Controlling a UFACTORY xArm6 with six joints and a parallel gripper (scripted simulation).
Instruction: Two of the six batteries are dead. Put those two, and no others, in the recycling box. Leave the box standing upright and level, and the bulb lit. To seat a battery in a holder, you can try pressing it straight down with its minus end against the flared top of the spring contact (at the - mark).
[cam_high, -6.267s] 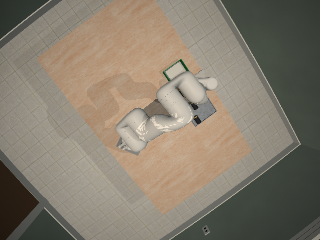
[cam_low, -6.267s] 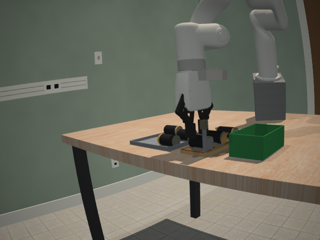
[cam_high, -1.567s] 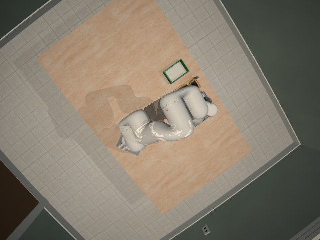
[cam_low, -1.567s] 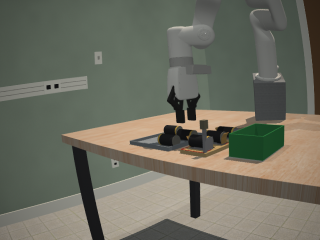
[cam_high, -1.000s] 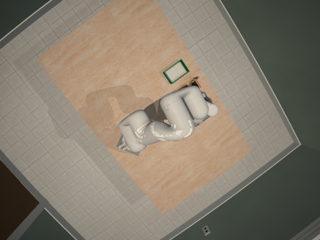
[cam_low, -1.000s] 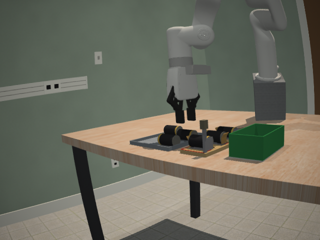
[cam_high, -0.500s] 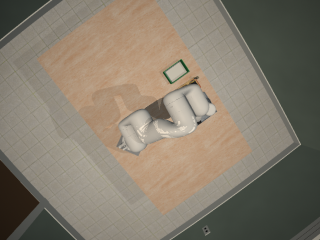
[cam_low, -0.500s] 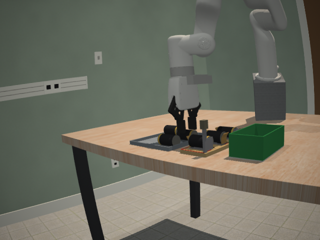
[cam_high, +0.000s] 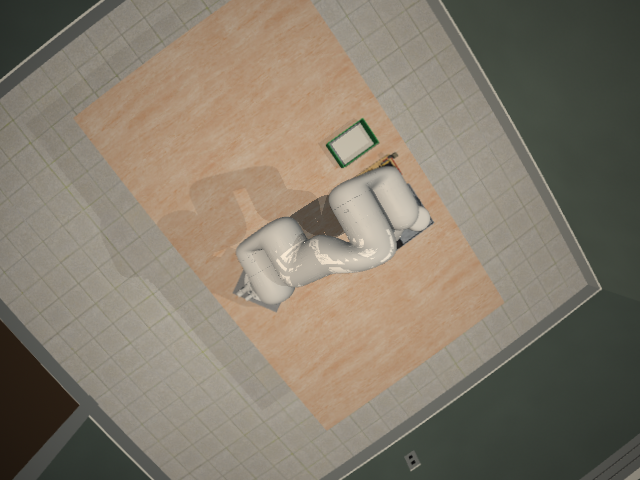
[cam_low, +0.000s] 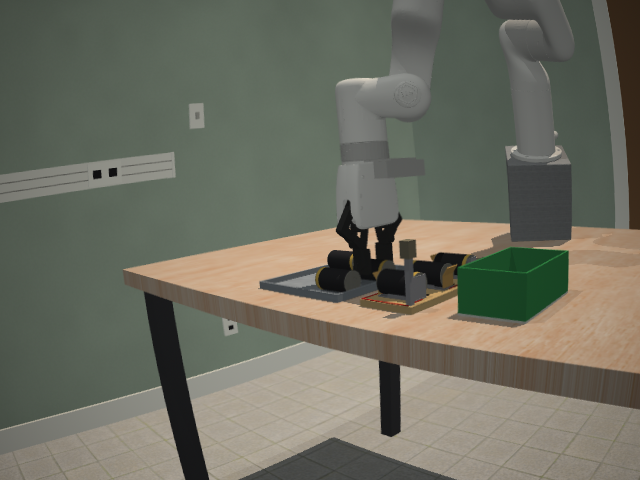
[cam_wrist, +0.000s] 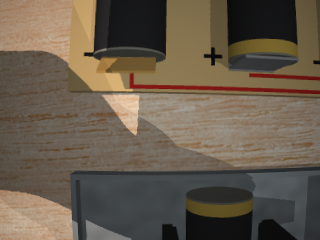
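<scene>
My gripper is now 28 cm to the right of the green recycling box, 2 cm above it and 1 cm short of it. Round my hand: grey tray 5 cm to the right, 3 cm below, 2 cm ahead.
</scene>
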